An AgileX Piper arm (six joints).
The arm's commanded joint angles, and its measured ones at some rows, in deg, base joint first. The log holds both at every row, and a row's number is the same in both.
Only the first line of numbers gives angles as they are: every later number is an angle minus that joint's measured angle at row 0.
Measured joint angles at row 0:
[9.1, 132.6, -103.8, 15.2, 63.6, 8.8]
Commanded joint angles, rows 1 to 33:
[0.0, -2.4, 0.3, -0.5, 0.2, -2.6]
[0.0, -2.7, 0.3, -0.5, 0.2, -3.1]
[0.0, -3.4, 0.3, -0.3, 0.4, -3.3]
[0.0, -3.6, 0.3, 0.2, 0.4, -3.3]
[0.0, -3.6, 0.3, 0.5, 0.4, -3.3]
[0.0, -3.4, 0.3, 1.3, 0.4, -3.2]
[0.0, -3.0, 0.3, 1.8, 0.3, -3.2]
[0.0, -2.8, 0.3, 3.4, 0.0, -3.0]
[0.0, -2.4, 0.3, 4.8, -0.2, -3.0]
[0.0, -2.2, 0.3, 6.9, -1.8, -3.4]
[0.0, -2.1, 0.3, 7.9, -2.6, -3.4]
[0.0, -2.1, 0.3, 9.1, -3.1, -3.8]
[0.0, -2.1, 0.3, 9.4, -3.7, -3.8]
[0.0, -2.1, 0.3, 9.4, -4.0, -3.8]
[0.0, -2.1, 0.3, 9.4, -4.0, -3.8]
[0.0, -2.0, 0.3, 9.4, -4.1, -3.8]
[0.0, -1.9, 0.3, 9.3, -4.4, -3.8]
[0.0, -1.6, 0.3, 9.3, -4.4, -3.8]
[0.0, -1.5, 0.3, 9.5, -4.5, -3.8]
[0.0, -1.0, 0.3, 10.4, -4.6, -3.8]
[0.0, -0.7, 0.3, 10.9, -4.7, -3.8]
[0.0, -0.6, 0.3, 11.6, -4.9, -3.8]
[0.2, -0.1, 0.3, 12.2, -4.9, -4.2]
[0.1, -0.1, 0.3, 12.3, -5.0, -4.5]
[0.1, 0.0, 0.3, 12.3, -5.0, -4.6]
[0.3, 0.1, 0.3, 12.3, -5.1, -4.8]
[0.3, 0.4, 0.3, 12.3, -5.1, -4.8]
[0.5, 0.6, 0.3, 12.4, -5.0, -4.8]
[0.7, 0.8, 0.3, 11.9, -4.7, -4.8]
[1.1, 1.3, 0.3, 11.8, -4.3, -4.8]
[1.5, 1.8, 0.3, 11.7, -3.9, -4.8]
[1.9, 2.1, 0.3, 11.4, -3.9, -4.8]
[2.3, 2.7, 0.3, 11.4, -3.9, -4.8]
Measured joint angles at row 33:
[-0.4, 1.0, 0.1, 9.8, -4.3, -4.3]
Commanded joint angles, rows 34 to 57:
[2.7, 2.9, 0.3, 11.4, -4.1, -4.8]
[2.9, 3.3, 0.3, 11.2, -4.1, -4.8]
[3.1, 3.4, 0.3, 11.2, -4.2, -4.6]
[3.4, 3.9, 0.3, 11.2, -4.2, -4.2]
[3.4, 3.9, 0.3, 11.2, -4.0, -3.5]
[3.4, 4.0, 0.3, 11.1, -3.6, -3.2]
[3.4, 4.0, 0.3, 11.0, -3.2, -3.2]
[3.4, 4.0, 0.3, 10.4, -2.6, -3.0]
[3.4, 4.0, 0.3, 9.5, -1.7, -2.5]
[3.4, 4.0, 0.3, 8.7, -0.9, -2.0]
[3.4, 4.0, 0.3, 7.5, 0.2, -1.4]
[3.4, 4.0, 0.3, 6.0, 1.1, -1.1]
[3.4, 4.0, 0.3, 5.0, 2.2, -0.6]
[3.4, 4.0, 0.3, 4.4, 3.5, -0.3]
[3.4, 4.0, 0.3, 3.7, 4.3, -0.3]
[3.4, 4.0, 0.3, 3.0, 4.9, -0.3]
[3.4, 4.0, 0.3, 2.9, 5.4, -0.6]
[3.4, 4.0, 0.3, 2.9, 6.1, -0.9]
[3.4, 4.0, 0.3, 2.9, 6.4, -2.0]
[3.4, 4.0, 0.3, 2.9, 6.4, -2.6]
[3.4, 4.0, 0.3, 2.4, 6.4, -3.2]
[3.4, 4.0, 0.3, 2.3, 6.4, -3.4]
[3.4, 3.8, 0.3, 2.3, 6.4, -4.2]
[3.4, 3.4, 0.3, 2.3, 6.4, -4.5]
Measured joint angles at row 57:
[1.6, 2.0, -0.8, 2.6, 4.3, -2.1]
